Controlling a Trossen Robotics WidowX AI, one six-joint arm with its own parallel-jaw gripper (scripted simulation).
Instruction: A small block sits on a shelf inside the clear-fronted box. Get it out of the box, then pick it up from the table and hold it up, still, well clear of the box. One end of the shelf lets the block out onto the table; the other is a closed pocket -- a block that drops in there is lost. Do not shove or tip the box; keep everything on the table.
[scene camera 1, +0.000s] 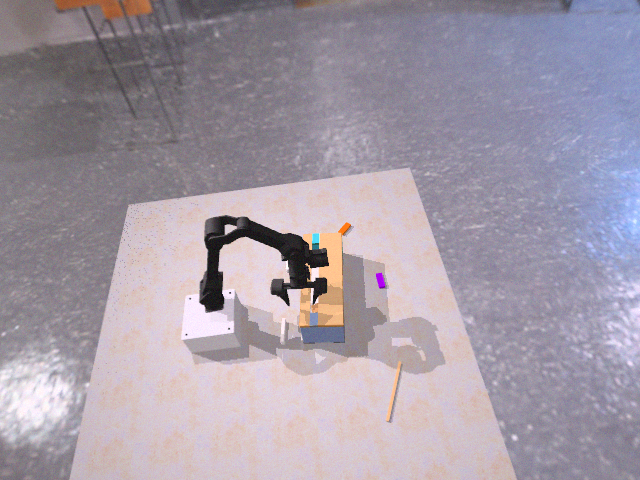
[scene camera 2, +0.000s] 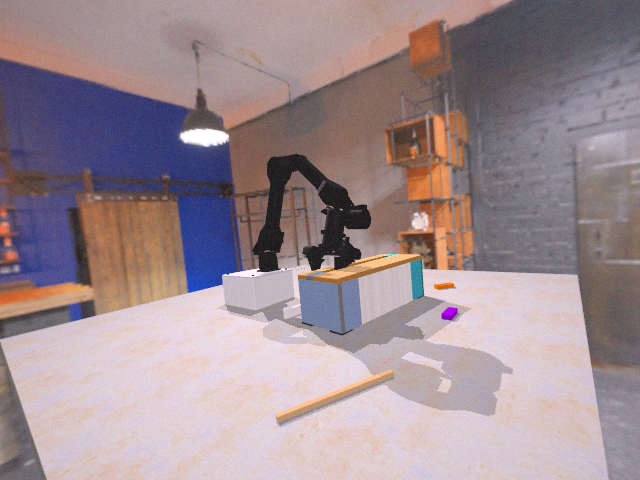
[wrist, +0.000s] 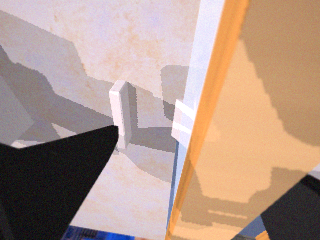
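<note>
I can see my gripper (scene camera 2: 325, 282), which appears in scene camera 1 (scene camera 1: 301, 305) and in the wrist view (wrist: 179, 141) as well. There is a long box (scene camera 2: 341, 300), and I find it again in the wrist view (wrist: 240, 131) and in scene camera 1 (scene camera 1: 328, 325). A thin wooden stick (scene camera 2: 290, 412) is here too, though the wrist view does not show it, hidden as it is by my gripper.
</note>
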